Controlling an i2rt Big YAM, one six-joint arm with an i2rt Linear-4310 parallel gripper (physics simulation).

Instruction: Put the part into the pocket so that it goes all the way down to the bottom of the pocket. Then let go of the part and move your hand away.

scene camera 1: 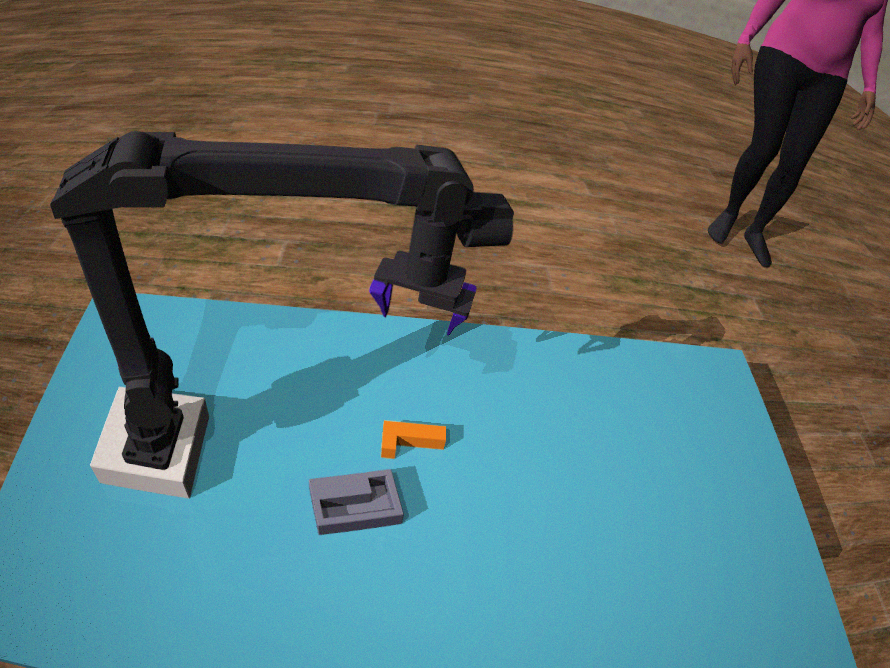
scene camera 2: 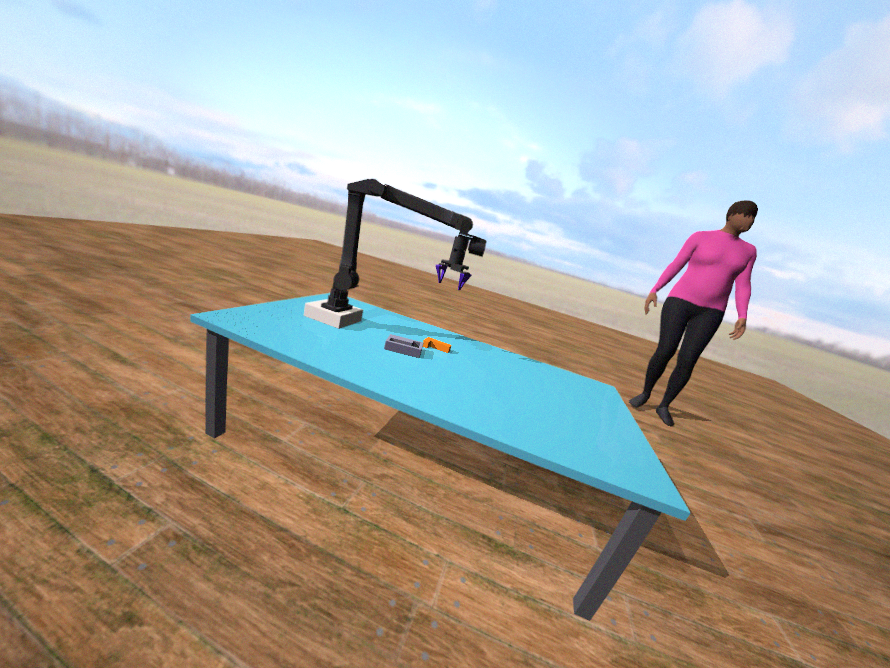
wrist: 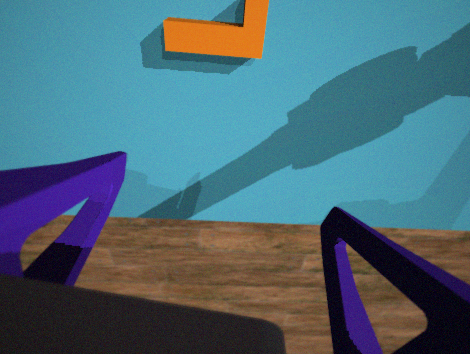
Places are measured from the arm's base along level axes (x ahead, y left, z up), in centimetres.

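Pixels of known places: gripper, between the fingertips: point(scene camera 1: 417, 323) point(scene camera 2: 449, 286) point(wrist: 232, 192); arm's base, origin of its link: point(scene camera 1: 154, 438) point(scene camera 2: 336, 307).
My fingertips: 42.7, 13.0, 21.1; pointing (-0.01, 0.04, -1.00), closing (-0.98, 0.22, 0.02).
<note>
Ahead of a thing's pixels: the offset from my fingertips to its middle, as dx, dy, dz. Level surfaces: height alone.
The part is an orange L-shaped block @(+2.3, -3.4, -25.3) point(scene camera 1: 420, 433) point(scene camera 2: 437, 345) point(wrist: 215, 40). It lies flat on the table, apart from the pocket block, and is cut off at the top of the wrist view. The grey block with the L-shaped pocket @(-6.8, -17.1, -24.9) point(scene camera 1: 357, 480) point(scene camera 2: 403, 348) lies on the table beside the part, nearer the front in scene camera 1; its pocket is empty. It does not show in the wrist view. My gripper point(scene camera 1: 417, 325) point(scene camera 2: 450, 285) point(wrist: 232, 192) has purple fingers. It is wide open and empty, points down, and hangs high above the table's back edge, behind the part.
The blue table @(dz -26.8) point(scene camera 1: 575, 517) point(scene camera 2: 503, 402) carries the arm's white base block point(scene camera 1: 140, 478) point(scene camera 2: 332, 317) at its left end. A person point(scene camera 1: 797, 86) point(scene camera 2: 700, 287) in a pink top stands on the wooden floor beyond the table's back right. The arm's shadow falls across the table behind the part.
</note>
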